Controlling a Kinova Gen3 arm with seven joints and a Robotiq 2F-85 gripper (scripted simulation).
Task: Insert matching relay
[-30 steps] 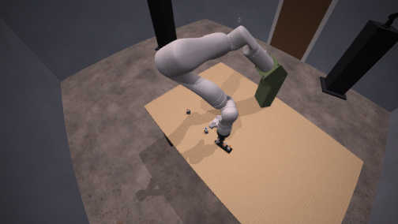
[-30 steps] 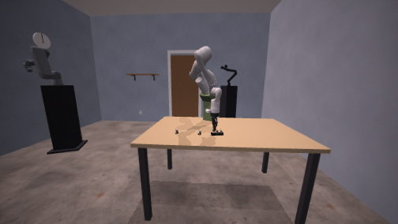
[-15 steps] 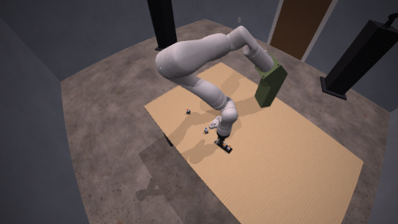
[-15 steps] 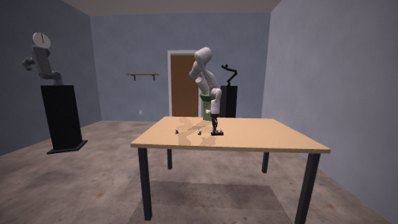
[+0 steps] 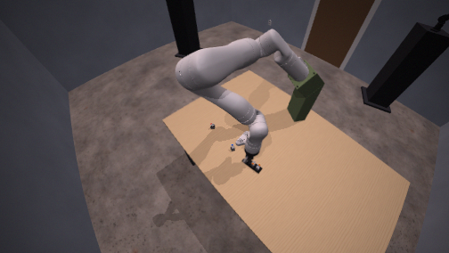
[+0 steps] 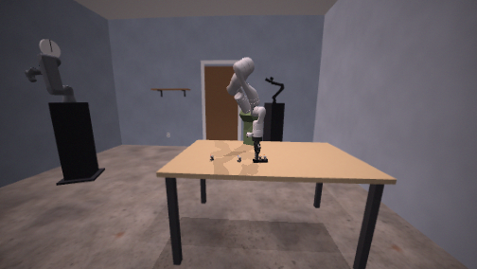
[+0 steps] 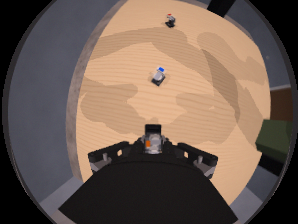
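Now: hand 10 mm short of the rack, 30 mm to the right of it and 40 mm above it.
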